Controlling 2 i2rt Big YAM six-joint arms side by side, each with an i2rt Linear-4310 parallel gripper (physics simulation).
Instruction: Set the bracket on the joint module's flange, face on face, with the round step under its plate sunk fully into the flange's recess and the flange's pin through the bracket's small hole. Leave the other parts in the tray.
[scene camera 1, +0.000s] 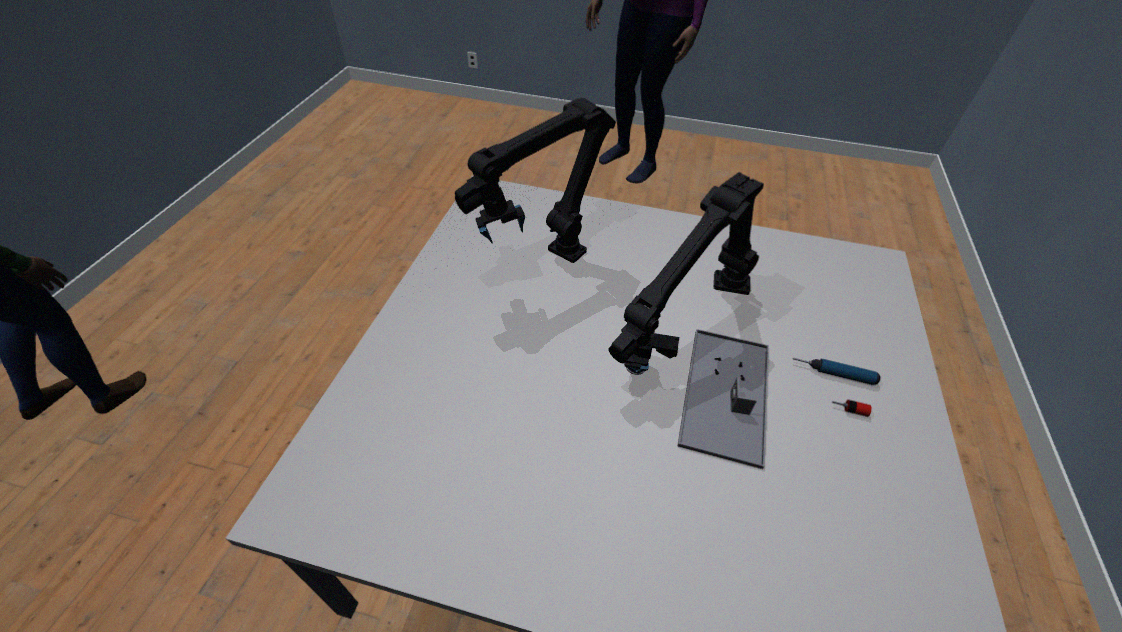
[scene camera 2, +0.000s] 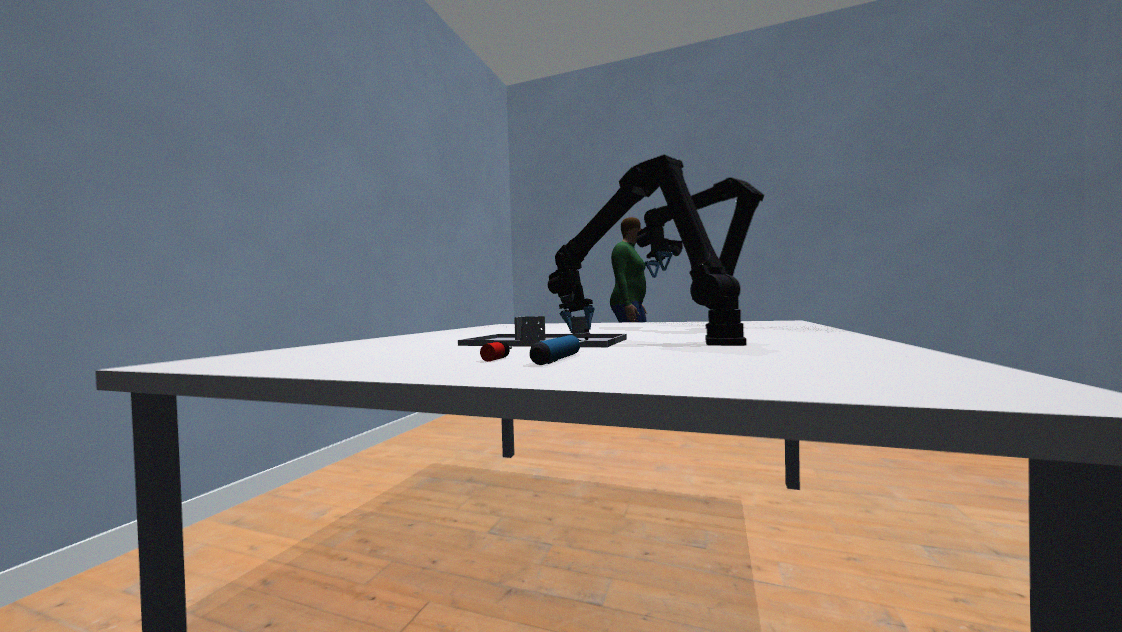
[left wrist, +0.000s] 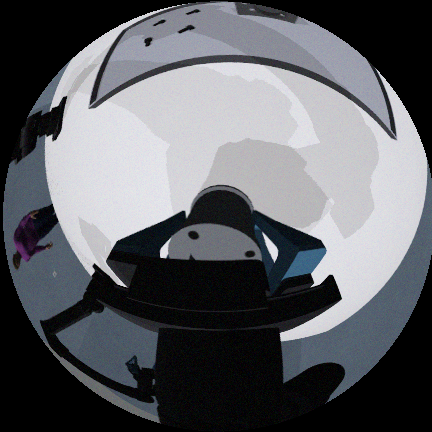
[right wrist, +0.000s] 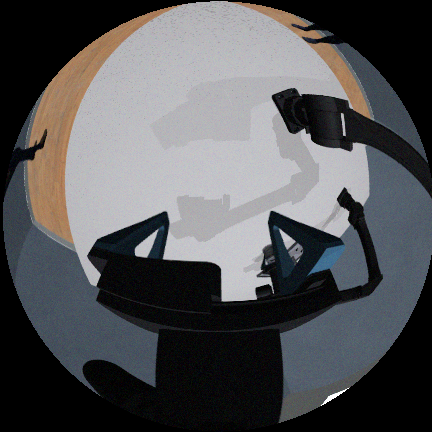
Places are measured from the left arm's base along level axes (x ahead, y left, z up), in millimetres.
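Pixels of known places: left gripper, between the fingertips: (scene camera 1: 638, 363) (scene camera 2: 580, 331) (left wrist: 218, 215) (right wrist: 269, 249); right gripper, between the fingertips: (scene camera 1: 507, 237) (scene camera 2: 659, 274) (left wrist: 146, 357) (right wrist: 218, 216); left arm's base, origin of its link: (scene camera 1: 731, 283) (scene camera 2: 724, 343) (right wrist: 342, 196); right arm's base, origin of its link: (scene camera 1: 567, 250) (right wrist: 291, 109).
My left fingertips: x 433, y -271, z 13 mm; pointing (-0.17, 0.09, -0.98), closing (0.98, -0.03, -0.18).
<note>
Ahead of a thing's pixels: the offset from my left fingertips to its top centre. "spot": to the spot under its first point.
The joint module {dy -6, dx +3, dz +52 mm} (scene camera 2: 580, 323) (left wrist: 215, 240) is a dark cylinder with a grey, holed flange face on top; its foot appears to be on the table. My left gripper (scene camera 1: 636, 367) (scene camera 2: 578, 320) (left wrist: 218, 215) is shut on its sides, and the gripper body covers part of the flange, so recess and pin are hidden. The grey bracket {dy +294, dx +63, dz +61 mm} (scene camera 1: 734, 395) (scene camera 2: 529, 328) (left wrist: 265, 11) stands in the tray {dy +258, dx +38, dz +3 mm} (scene camera 1: 720, 456) (scene camera 2: 486, 343) (left wrist: 220, 58), apart from the module. Several small dark screws {dy +299, dx -75, dz +2 mm} (scene camera 1: 740, 364) (left wrist: 186, 29) lie there too. My right gripper (scene camera 1: 506, 235) (scene camera 2: 659, 271) (right wrist: 218, 216) is wide open, empty, high above the table.
A blue screwdriver {spot: dy +603, dx -98, dz +23 mm} (scene camera 1: 850, 372) (scene camera 2: 559, 348) and a shorter red one {dy +596, dx +10, dz +21 mm} (scene camera 1: 862, 408) (scene camera 2: 493, 350) lie on the table to the right of the tray in scene camera 1. The two arm bases stand near the table's far edge there. A person stands beyond that edge.
</note>
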